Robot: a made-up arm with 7 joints. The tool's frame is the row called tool.
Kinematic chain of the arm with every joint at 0, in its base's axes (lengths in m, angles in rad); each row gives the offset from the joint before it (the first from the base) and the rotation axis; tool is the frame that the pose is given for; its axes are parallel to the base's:
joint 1: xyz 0 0 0.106 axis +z
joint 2: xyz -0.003 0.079 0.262 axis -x
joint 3: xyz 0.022 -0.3 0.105 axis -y
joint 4: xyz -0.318 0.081 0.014 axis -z
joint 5: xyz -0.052 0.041 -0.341 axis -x
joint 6: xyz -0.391 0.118 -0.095 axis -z
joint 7: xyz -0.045 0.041 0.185 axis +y
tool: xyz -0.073 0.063 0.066
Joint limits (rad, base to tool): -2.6..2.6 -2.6..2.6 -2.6..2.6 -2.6..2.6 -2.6..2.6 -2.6..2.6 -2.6..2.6
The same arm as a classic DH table. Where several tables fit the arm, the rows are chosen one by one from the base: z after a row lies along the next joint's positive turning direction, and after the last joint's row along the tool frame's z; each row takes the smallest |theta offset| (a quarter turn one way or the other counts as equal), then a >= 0, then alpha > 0; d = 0 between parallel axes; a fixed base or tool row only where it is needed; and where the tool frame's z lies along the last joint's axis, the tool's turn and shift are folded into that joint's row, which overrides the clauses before.
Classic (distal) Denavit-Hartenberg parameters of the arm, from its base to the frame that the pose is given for. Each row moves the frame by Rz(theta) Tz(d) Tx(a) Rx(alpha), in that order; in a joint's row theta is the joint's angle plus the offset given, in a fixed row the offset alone. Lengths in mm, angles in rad.
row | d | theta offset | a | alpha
joint 1 | 368 | 1.5708 | 79 | -1.5708
joint 2 | -19 | -1.5708 | 105 | 1.5708
joint 3 | 219 | 1.5708 | 318 | -1.5708
joint 4 | 327 | 1.5708 | 41 | 1.5708
joint 5 | 443 | 0 | 118 | -1.5708
joint 6 | -90 | -1.5708 | 45 | -1.5708
joint 7 | 104 | 0 | 73 | -1.5708
tool (fixed) | 66 | 3.1416 | 0 | 0
Joint limits (rad, base to tool): -2.6..2.6 -2.6..2.6 -2.6..2.6 -2.6..2.6 -2.6..2.6 -2.6..2.6 -2.6..2.6

